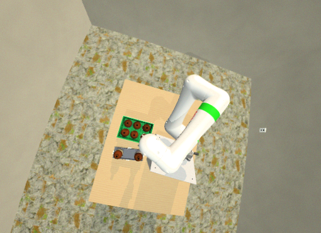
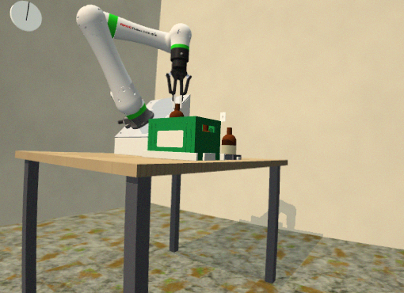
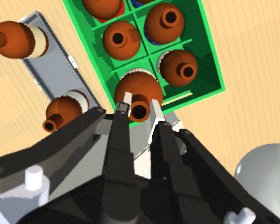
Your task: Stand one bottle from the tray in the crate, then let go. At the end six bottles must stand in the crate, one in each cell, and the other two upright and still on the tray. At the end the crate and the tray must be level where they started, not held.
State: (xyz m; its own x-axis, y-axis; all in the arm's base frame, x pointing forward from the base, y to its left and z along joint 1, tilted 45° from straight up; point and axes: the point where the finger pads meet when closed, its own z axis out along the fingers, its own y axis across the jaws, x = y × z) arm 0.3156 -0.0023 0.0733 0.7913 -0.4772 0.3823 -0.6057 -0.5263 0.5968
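Now: the brown bottle 9 cm below my hand. The rest, counted from my hand: grey tray 26 cm below, 19 cm to the left, 9 cm ahead; green crate 19 cm below, 9 cm ahead, 4 cm to the right.
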